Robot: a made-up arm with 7 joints. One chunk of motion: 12 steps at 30 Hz.
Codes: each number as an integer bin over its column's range. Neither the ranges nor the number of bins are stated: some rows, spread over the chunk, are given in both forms.
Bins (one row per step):
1: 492 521 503 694 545 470 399
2: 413 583 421 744 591 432 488
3: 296 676 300 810 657 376 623
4: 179 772 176 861 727 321 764
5: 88 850 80 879 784 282 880
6: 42 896 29 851 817 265 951
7: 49 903 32 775 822 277 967
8: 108 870 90 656 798 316 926
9: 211 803 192 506 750 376 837
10: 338 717 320 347 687 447 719
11: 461 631 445 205 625 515 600
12: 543 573 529 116 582 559 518
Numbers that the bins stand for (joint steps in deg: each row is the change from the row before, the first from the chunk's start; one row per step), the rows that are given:
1: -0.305 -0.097 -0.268 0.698 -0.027 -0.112 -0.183
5: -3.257 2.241 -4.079 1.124 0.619 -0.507 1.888
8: -3.111 2.383 -3.989 0.610 0.657 -0.436 2.086
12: 0.068 0.272 -0.034 -0.633 0.073 0.075 0.330
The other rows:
2: -0.882 0.343 -1.007 0.813 0.097 -0.192 0.201
3: -1.737 1.004 -2.097 0.965 0.276 -0.310 0.782
4: -2.592 1.687 -3.214 1.082 0.465 -0.425 1.388
6: -3.593 2.568 -4.539 1.059 0.708 -0.543 2.193
7: -3.542 2.618 -4.512 0.884 0.722 -0.518 2.262
9: -2.358 1.907 -3.070 0.265 0.527 -0.310 1.703
10: -1.430 1.296 -1.917 -0.101 0.357 -0.160 1.195
11: -0.531 0.685 -0.791 -0.428 0.189 -0.017 0.683

